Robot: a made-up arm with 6 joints. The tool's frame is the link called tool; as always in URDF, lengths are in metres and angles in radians. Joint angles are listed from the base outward.
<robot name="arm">
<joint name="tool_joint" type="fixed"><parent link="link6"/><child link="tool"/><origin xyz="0 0 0" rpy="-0.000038 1.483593 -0.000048"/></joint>
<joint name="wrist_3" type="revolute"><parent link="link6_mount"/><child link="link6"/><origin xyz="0.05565 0 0.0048" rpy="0 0 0"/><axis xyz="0.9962 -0.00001 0.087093"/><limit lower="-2.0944" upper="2.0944"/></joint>
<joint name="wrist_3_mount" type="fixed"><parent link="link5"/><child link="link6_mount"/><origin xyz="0.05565 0 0.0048" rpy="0 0 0"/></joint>
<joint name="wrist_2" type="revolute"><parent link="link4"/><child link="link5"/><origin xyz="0 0 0" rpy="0 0 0"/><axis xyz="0.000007 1 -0.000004"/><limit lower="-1.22" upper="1.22"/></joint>
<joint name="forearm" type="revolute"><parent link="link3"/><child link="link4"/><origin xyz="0.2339 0 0.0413" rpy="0 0 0"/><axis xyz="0.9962 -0.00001 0.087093"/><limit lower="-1.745" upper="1.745"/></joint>
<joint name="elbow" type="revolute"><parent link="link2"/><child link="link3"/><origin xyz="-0.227 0 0.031" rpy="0 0 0"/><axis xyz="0.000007 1 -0.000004"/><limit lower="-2.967" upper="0"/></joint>
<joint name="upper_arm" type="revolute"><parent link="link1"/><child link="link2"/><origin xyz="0 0 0" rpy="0 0 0"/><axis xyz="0.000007 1 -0.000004"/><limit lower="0" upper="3.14"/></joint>
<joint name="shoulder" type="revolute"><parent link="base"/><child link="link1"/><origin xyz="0 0 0.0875" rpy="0 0 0"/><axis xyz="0 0 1"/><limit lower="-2.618" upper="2.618"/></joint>
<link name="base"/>
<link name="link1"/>
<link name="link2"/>
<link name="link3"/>
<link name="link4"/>
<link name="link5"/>
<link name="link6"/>
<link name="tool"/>
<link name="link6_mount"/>
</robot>
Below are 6 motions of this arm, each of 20 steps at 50 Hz.
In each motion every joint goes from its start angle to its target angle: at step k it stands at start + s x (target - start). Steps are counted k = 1, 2, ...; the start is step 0. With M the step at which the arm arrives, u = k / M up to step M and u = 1 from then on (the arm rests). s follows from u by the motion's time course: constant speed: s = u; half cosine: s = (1 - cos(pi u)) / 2; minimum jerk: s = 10 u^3 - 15 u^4 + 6 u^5.
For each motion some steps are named. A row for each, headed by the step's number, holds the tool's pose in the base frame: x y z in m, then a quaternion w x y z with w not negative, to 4 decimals.
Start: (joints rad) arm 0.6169 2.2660 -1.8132 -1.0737 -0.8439 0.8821
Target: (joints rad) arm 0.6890 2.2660 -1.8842 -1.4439 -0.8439 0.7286
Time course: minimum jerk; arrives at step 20
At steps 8, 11, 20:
8: 0.3384 0.3484 0.1860 0.5994 -0.5073 0.4733 0.3991
11: 0.3285 0.3562 0.1845 0.5968 -0.5627 0.4380 0.3678
20: 0.3147 0.3664 0.1817 0.5893 -0.6381 0.3796 0.3186

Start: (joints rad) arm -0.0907 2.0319 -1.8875 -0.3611 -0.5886 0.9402
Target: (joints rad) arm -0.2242 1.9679 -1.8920 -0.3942 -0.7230 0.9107
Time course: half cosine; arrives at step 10
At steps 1, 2, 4, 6, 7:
1: 0.4618 -0.0214 0.3378 0.8126 0.1002 0.5025 0.2777
2: 0.4599 -0.0251 0.3408 0.8173 0.0979 0.4973 0.2742
4: 0.4528 -0.0380 0.3512 0.8332 0.0893 0.4790 0.2614
6: 0.4431 -0.0533 0.3638 0.8519 0.0778 0.4565 0.2447
7: 0.4384 -0.0598 0.3693 0.8599 0.0724 0.4464 0.2368

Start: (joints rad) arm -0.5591 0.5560 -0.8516 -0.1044 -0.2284 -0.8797
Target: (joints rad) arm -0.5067 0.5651 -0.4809 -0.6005 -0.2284 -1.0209
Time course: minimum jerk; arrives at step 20
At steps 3, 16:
3: 0.1107 -0.0656 0.4021 0.6343 -0.1134 0.4529 -0.6162
16: 0.1543 -0.0706 0.2857 0.4264 -0.3579 0.5144 -0.6523

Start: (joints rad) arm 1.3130 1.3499 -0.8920 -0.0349 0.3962 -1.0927
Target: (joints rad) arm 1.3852 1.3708 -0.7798 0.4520 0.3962 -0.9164
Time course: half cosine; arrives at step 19
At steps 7, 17, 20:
7: 0.0619 0.2777 0.1600 0.3625 -0.8444 0.3832 0.0931
17: 0.0331 0.2730 0.1371 0.2810 -0.7758 0.5221 0.2158
20: 0.0320 0.2727 0.1363 0.2772 -0.7723 0.5275 0.2201

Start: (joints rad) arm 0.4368 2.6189 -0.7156 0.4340 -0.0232 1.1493
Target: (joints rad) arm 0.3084 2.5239 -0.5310 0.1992 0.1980 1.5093
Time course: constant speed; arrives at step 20
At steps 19, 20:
19: 0.0856 0.0325 -0.1350 0.1516 -0.6208 -0.7415 0.2044
20: 0.0829 0.0310 -0.1329 0.1557 -0.6242 -0.7360 0.2108

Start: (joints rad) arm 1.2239 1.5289 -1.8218 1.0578 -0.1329 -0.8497
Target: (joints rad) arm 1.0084 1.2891 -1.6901 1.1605 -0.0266 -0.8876
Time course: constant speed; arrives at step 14
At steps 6, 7, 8, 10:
6: 0.1372 0.2718 0.4834 0.6727 -0.1975 0.4868 0.5210
7: 0.1385 0.2655 0.4853 0.6752 -0.1944 0.4863 0.5195
8: 0.1397 0.2592 0.4871 0.6777 -0.1913 0.4856 0.5180
10: 0.1415 0.2467 0.4907 0.6827 -0.1853 0.4841 0.5150

